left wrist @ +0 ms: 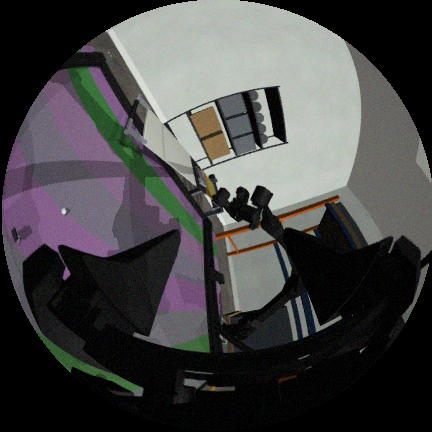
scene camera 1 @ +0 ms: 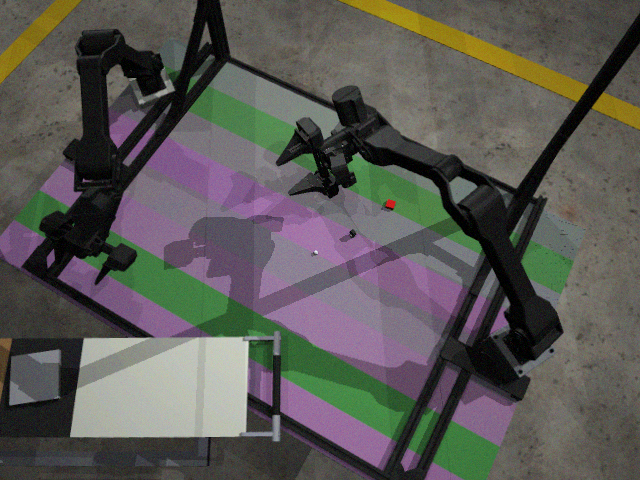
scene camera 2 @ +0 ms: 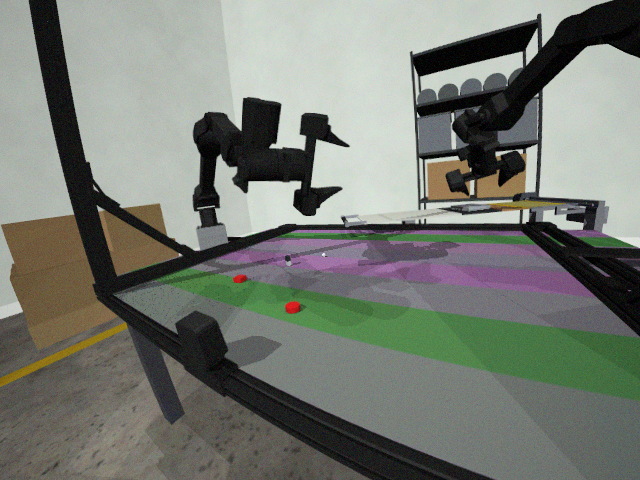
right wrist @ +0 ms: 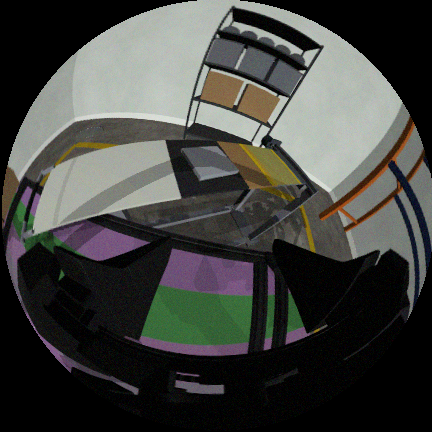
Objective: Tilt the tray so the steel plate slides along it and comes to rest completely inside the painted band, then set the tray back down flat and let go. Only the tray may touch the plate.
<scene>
My left gripper (scene camera 1: 282,179) is open and holds nothing. My right gripper (scene camera 1: 76,274) is open and holds nothing. Also in view: a grey steel plate (scene camera 1: 37,375). Also in view: a tray (scene camera 1: 110,387).
The grey steel plate shows as well in the right wrist view (right wrist: 207,162). My left gripper also shows in the left wrist view (left wrist: 232,234) and in scene camera 2 (scene camera 2: 345,167). My right gripper is seen too in the left wrist view (left wrist: 217,200), in scene camera 2 (scene camera 2: 483,190) and in the right wrist view (right wrist: 223,243).
</scene>
